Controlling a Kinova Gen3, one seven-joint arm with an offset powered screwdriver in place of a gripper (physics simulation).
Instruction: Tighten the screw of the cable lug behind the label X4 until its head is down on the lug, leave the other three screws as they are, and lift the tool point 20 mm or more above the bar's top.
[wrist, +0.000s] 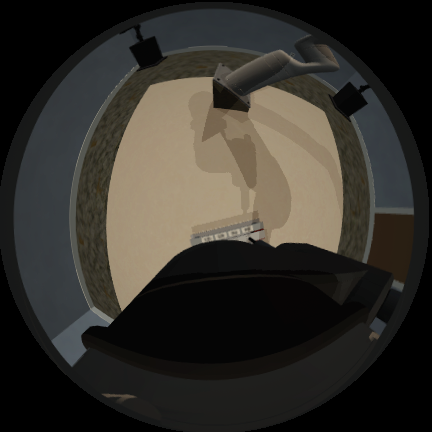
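Pixels of known places: end effector, tool point: (249, 238); arm's base, origin of the base link: (235, 85).
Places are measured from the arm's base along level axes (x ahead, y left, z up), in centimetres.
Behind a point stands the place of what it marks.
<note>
The terminal bar (260, 226) @(x 42.1, y 13.8, z -3.4 cm) lies at the lower middle of the wrist view, with a row of white labels (234, 233) @(x 45.0, y 8.0, z -3.3 cm) along it. The lettering on the labels is too small to read surely, so I cannot tell which one is X4. My screwdriver (252, 240) @(x 45.0, y 11.1, z 1.2 cm) shows as a short dark tip at the bar's right part, close to the rightmost label (247, 229) @(x 43.4, y 10.8, z -3.3 cm). The cable lugs and the four screws are hidden behind the black tool housing (215, 310). Whether the tip touches a screw cannot be seen. The tool has no fingers.
The pale table top (150, 165) @(x 31.6, y -19.7, z -7.6 cm) bears shadows of the arm. The arm's base plate (227, 97) @(x 5.8, y -1.5, z -2.1 cm) stands at the far edge, with the grey arm (260, 70) @(x 3.6, y 5.9, z 9.9 cm) rising to the right. Two black box-shaped fixtures (146, 51) (350, 100) stand beyond the table's far corners.
</note>
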